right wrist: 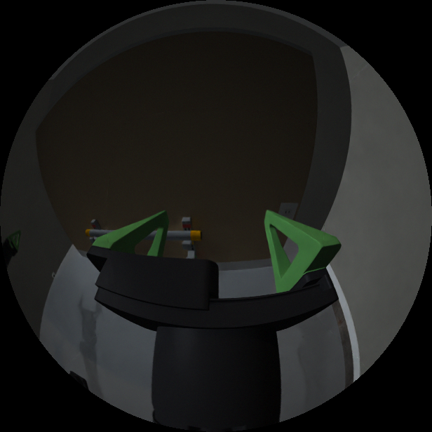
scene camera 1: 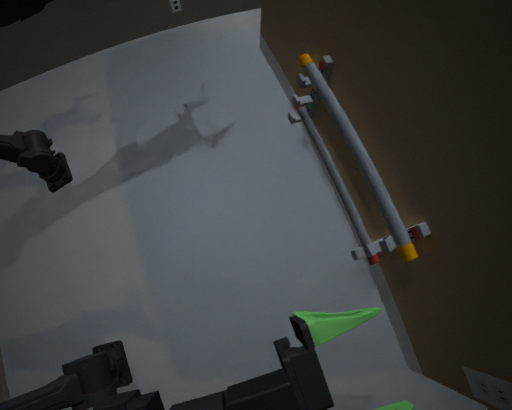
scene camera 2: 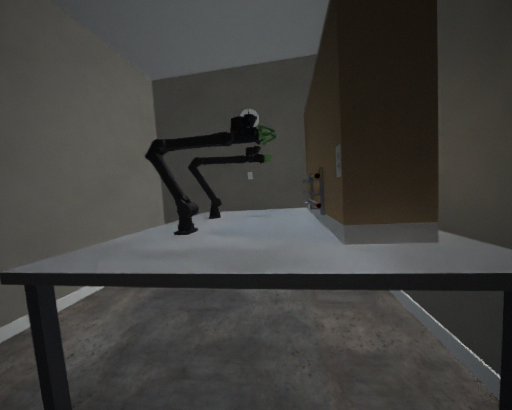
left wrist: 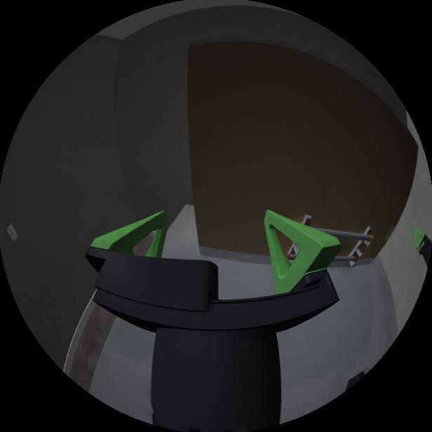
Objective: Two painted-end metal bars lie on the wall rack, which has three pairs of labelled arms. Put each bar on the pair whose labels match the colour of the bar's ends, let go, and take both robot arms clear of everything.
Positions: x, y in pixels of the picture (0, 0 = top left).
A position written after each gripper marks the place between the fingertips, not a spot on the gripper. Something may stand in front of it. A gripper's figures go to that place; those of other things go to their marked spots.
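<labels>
A brown wall [scene camera 1: 420, 91] and an orange-ended bar [scene camera 1: 405, 247] have their spots 27 cm apart. The right gripper [scene camera 1: 394, 357] is 28 cm from the lens, and of the things named here the right gripper is the nearest to the lens. The brown wall is 46 cm from the lens, while the orange-ended bar is 53 cm from the lens.
</labels>
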